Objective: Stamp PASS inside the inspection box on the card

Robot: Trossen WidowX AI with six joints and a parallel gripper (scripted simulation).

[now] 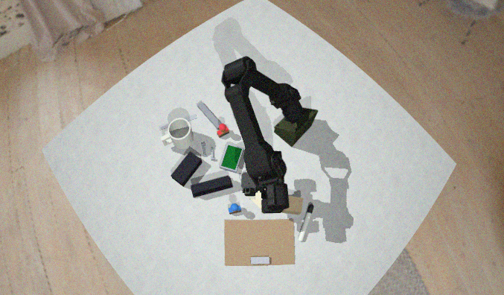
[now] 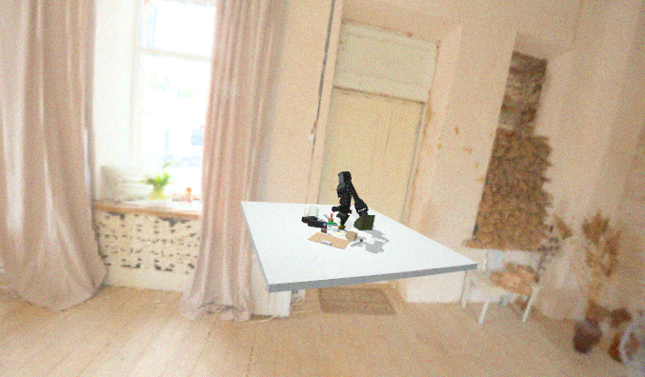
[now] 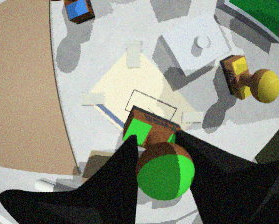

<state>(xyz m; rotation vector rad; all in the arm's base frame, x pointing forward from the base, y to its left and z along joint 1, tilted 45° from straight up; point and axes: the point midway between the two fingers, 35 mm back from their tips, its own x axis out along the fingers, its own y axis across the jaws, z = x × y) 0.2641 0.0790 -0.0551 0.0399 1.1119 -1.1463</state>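
My gripper tip is 60 mm above the cream card. From my gripper tip the other things lie so: block (90 mm to the left, 40 mm below, 20 mm behind); then yellow stamp (90 mm to the right, 50 mm behind, 40 mm below); then blue stamp (110 mm ahead, 40 mm to the right, 40 mm below).
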